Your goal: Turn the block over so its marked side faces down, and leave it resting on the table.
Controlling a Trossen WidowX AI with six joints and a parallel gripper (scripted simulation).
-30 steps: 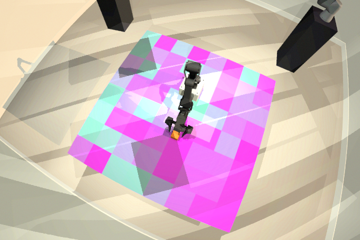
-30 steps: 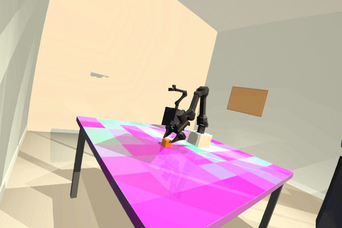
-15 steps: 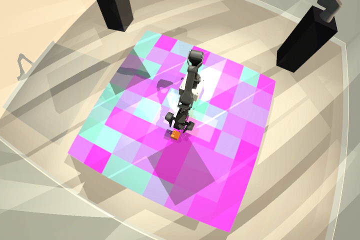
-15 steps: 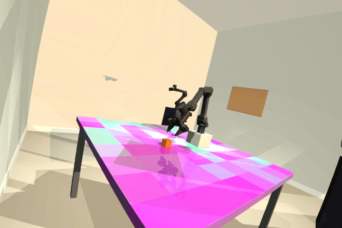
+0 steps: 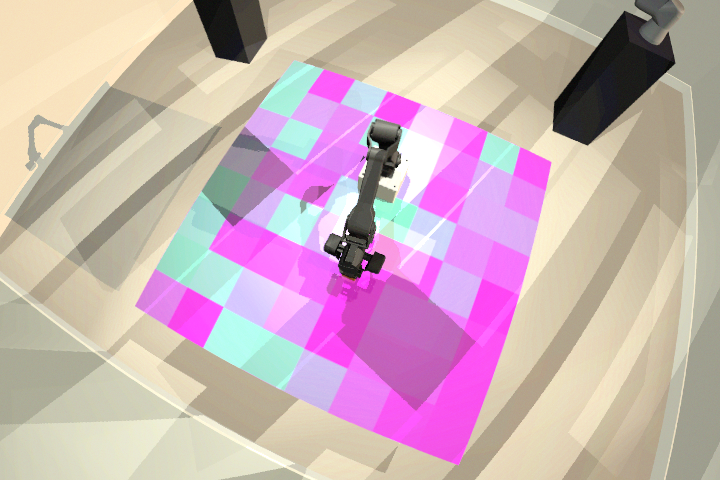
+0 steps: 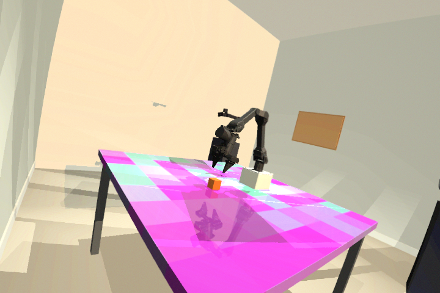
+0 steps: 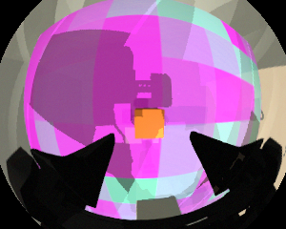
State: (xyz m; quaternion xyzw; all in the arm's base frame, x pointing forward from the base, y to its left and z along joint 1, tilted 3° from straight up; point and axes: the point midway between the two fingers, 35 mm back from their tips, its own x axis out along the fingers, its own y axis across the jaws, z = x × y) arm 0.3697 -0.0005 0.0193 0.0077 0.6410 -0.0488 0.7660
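My gripper tip is 1 cm past the block and 8 cm above it.
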